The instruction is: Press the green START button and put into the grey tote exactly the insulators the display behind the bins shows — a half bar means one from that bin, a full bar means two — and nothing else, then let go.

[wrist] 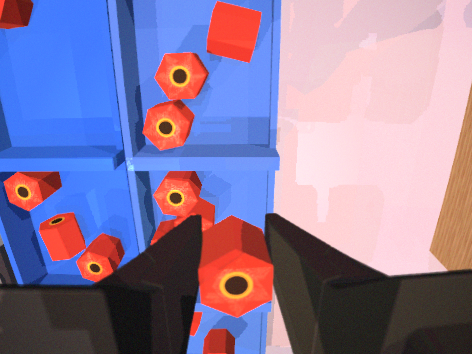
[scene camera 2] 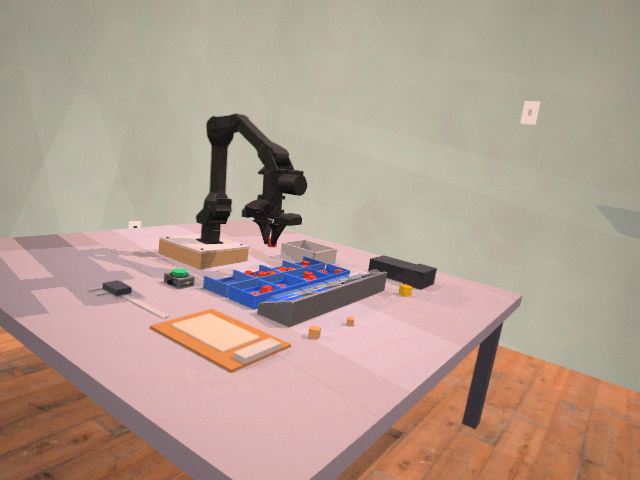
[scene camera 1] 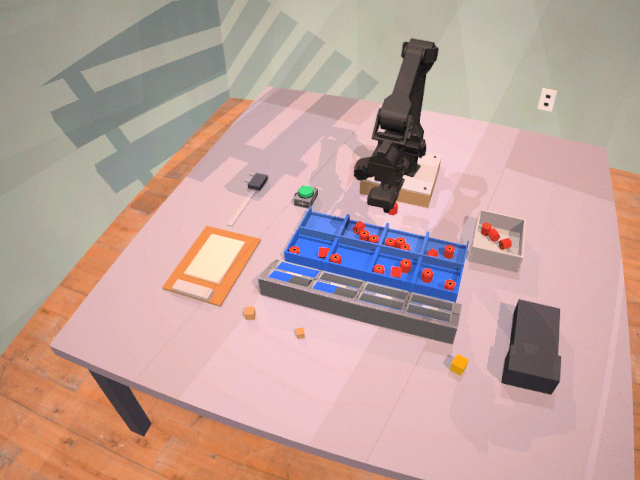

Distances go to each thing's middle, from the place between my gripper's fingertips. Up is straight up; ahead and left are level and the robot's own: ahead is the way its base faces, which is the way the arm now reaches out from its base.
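Labels:
There is a dark box (scene camera 1: pixel 532 362), and counted from my hand it sits 170 mm ahead, 440 mm to the left and 70 mm below. As for the grey tote (scene camera 1: pixel 484 251), my hand is 70 mm above it, 110 mm past it and 280 mm to the right of it.

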